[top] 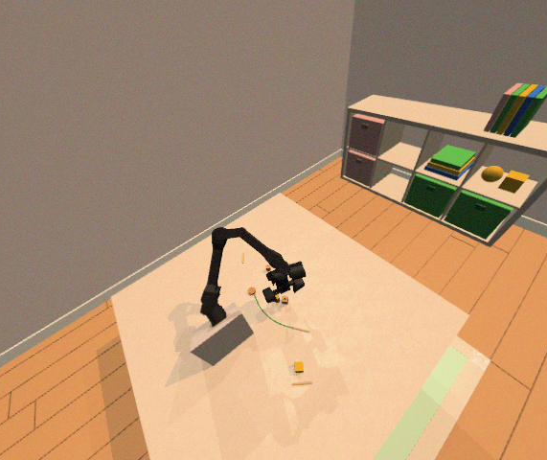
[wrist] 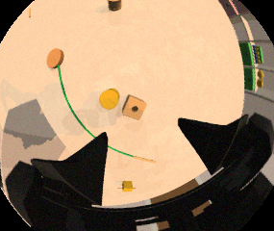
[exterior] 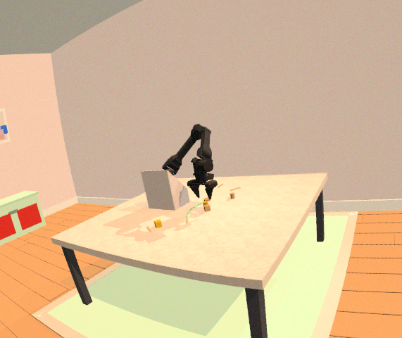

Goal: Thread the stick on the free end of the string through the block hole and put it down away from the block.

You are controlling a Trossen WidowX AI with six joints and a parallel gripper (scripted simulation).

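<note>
My gripper tip is now 10 mm to the right of the wooden block and 60 mm above it. From my gripper tip the other things lie so: thin wooden stick 40 mm behind, 130 mm to the right, 70 mm below; round wooden button 110 mm behind, 170 mm to the left, 70 mm below; yellow cylinder 30 mm behind, 40 mm to the left, 50 mm below.
</note>
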